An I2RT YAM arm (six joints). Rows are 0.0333 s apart.
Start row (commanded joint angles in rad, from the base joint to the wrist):
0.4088, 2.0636, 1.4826, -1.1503, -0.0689, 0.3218
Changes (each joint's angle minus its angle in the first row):
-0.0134, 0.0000, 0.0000, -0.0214, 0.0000, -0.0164
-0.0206, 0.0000, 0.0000, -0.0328, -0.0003, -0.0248
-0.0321, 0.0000, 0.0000, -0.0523, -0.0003, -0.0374
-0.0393, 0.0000, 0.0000, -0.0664, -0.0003, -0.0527
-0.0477, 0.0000, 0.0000, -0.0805, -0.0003, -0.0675
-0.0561, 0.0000, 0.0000, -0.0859, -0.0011, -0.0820
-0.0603, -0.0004, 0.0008, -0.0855, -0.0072, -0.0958
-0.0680, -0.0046, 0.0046, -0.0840, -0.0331, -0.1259
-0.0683, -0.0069, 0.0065, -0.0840, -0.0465, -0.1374
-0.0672, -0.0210, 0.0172, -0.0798, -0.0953, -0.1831
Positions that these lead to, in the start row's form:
0.3954, 2.0636, 1.4826, -1.1717, -0.0689, 0.3054
0.3882, 2.0636, 1.4826, -1.1831, -0.0692, 0.2970
0.3767, 2.0636, 1.4826, -1.2026, -0.0692, 0.2844
0.3695, 2.0636, 1.4826, -1.2167, -0.0692, 0.2691
0.3611, 2.0636, 1.4826, -1.2308, -0.0692, 0.2543
0.3527, 2.0636, 1.4826, -1.2362, -0.0700, 0.2398
0.3485, 2.0632, 1.4834, -1.2358, -0.0761, 0.2260
0.3408, 2.0590, 1.4872, -1.2343, -0.1020, 0.1959
0.3405, 2.0567, 1.4891, -1.2343, -0.1154, 0.1844
0.3416, 2.0426, 1.4998, -1.2301, -0.1642, 0.1387

